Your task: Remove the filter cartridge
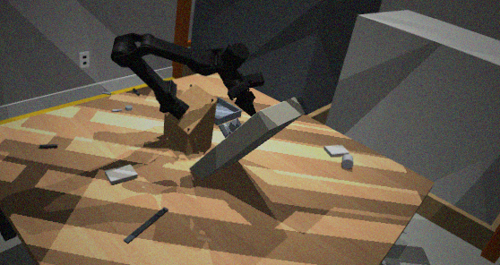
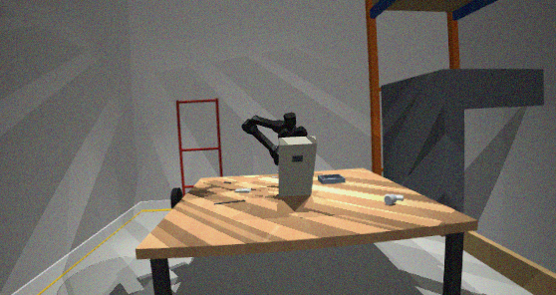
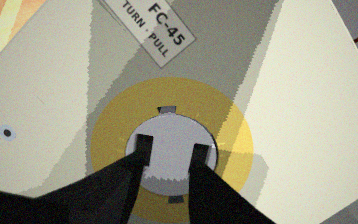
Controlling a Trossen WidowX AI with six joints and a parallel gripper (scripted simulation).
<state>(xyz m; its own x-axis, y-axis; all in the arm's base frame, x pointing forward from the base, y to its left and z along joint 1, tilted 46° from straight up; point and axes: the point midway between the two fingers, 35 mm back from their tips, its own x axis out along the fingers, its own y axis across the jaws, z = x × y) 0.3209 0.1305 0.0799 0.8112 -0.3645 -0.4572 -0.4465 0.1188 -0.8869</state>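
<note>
Right now the grey slab is 90 mm below my gripper tip and 30 mm behind it. Also, from my gripper tip: blue-grey tray 430 mm behind, 250 mm below, 240 mm to the left.
</note>
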